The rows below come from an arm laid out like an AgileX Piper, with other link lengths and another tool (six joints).
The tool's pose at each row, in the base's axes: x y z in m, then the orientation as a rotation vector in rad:
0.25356, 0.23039, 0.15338, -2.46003, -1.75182, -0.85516
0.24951, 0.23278, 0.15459, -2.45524, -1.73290, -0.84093
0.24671, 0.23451, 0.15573, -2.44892, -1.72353, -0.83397
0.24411, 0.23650, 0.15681, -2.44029, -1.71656, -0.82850
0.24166, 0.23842, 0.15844, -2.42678, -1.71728, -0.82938
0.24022, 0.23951, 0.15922, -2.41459, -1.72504, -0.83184
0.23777, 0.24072, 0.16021, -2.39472, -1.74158, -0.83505
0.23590, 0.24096, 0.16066, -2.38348, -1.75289, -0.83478
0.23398, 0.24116, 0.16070, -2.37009, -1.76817, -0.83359
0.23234, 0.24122, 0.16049, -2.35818, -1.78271, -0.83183
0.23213, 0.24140, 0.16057, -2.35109, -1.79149, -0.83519
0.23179, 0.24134, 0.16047, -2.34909, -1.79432, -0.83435
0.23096, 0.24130, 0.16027, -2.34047, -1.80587, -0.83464
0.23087, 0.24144, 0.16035, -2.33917, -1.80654, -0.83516
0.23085, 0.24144, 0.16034, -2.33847, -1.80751, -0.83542
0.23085, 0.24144, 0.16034, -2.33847, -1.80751, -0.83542
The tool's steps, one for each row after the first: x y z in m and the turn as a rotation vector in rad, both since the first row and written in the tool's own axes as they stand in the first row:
0.00168, -0.00408, -0.00202, 0.01600, 0.00383, 0.01274
0.00304, -0.00684, -0.00365, 0.02631, 0.00813, 0.01851
0.00465, -0.00954, -0.00507, 0.03657, 0.01361, 0.02228
0.00647, -0.01192, -0.00691, 0.04423, 0.02199, 0.01978
0.00743, -0.01336, -0.00786, 0.04831, 0.02793, 0.01267
0.00835, -0.01566, -0.00937, 0.05428, 0.03604, -0.00151
0.00832, -0.01725, -0.01048, 0.05826, 0.03921, -0.01072
0.00808, -0.01900, -0.01127, 0.06292, 0.04204, -0.02287
0.00766, -0.02052, -0.01177, 0.06713, 0.04393, -0.03430
0.00781, -0.02074, -0.01187, 0.06702, 0.04657, -0.04151
0.00763, -0.02105, -0.01195, 0.06791, 0.04656, -0.04365
0.00732, -0.02182, -0.01214, 0.06965, 0.04807, -0.05274
0.00746, -0.02193, -0.01220, 0.06994, 0.04883, -0.05345
0.00745, -0.02195, -0.01220, 0.06994, 0.04902, -0.05422
0.00745, -0.02195, -0.01220, 0.06994, 0.04902, -0.05422

